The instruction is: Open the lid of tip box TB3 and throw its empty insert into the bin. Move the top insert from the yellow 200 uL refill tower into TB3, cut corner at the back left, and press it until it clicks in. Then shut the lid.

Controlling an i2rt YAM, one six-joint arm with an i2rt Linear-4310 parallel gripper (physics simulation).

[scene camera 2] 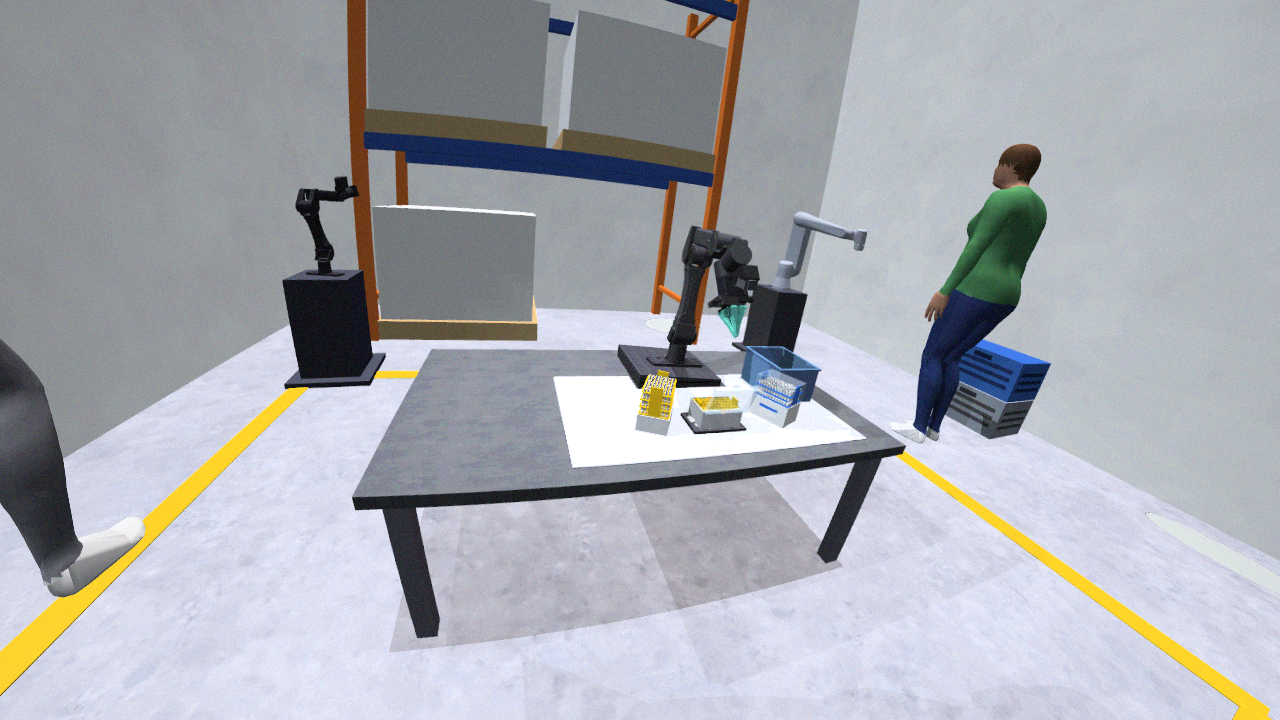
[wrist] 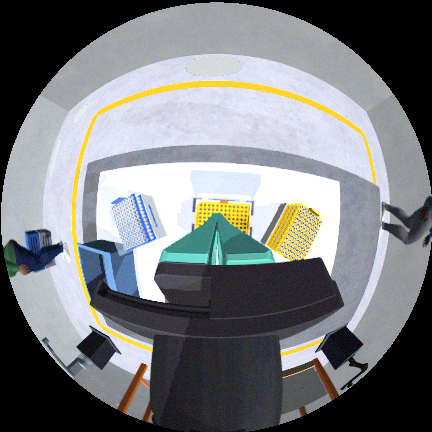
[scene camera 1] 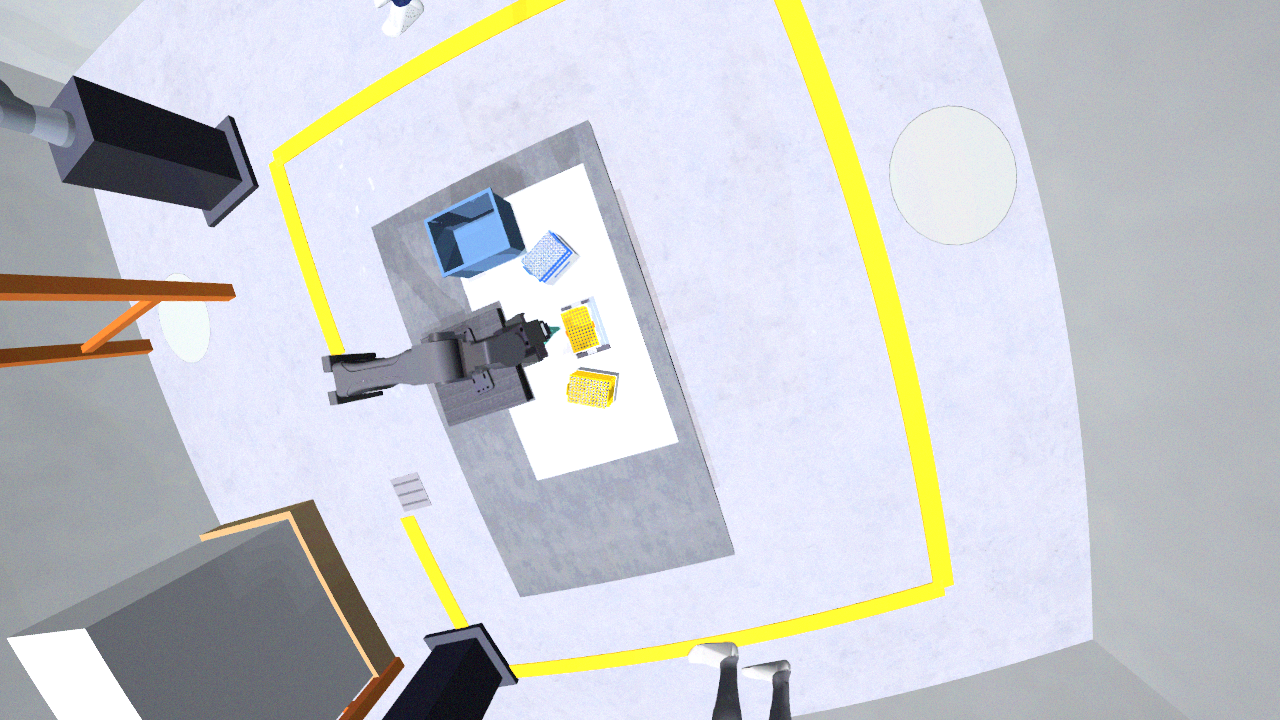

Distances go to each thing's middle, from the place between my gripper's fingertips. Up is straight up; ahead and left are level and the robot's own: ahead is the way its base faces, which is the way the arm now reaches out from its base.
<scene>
My hand is 190 mm above the yellow insert [scene camera 1: 577,321], 10 mm to the left of it and 10 mm past it. Round my hand: blue bin [scene camera 1: 479,233]: 350 mm to the left, 200 mm below, 180 mm behind; then clear lid [scene camera 2: 724,400]: 150 mm below, 50 mm ahead, 10 mm to the right.
</scene>
